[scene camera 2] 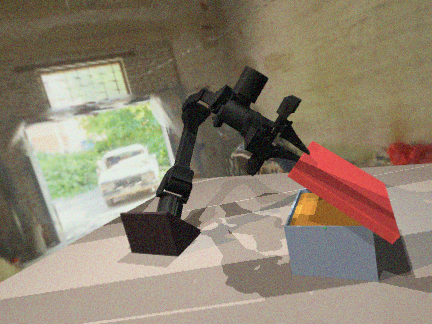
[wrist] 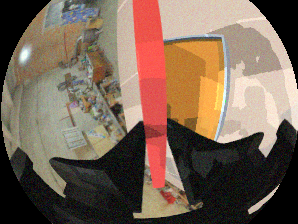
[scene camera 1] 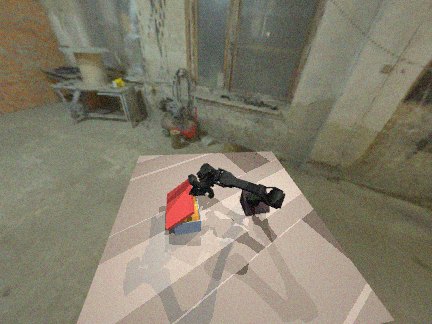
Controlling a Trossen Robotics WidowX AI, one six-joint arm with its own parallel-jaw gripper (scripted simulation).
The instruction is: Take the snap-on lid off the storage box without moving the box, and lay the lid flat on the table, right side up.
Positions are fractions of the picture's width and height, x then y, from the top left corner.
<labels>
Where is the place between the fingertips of my gripper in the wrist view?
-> At 0.52,0.56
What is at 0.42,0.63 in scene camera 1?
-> A red lid.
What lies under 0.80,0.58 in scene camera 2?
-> A red lid.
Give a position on a storage box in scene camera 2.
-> At 0.75,0.75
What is my gripper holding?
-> A red lid.
</labels>
